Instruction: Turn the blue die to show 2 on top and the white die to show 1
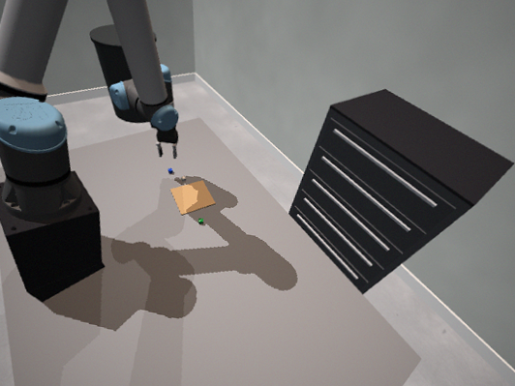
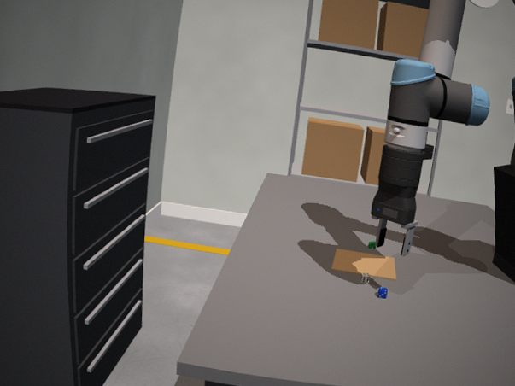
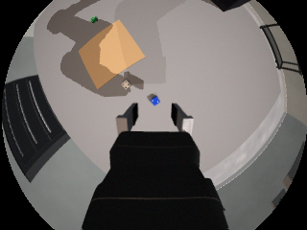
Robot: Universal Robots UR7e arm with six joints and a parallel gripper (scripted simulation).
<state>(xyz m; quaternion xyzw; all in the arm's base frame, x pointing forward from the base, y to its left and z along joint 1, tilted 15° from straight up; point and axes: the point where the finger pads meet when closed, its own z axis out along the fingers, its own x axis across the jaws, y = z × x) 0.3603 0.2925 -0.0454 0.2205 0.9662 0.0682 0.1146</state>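
Now: the blue die 10 cm below my hand. Round my hand: orange mat 5 cm ahead, 16 cm to the right, 11 cm below; then green die 5 cm ahead, 29 cm to the right, 10 cm below; then white die 4 cm ahead, 6 cm to the right, 10 cm below.
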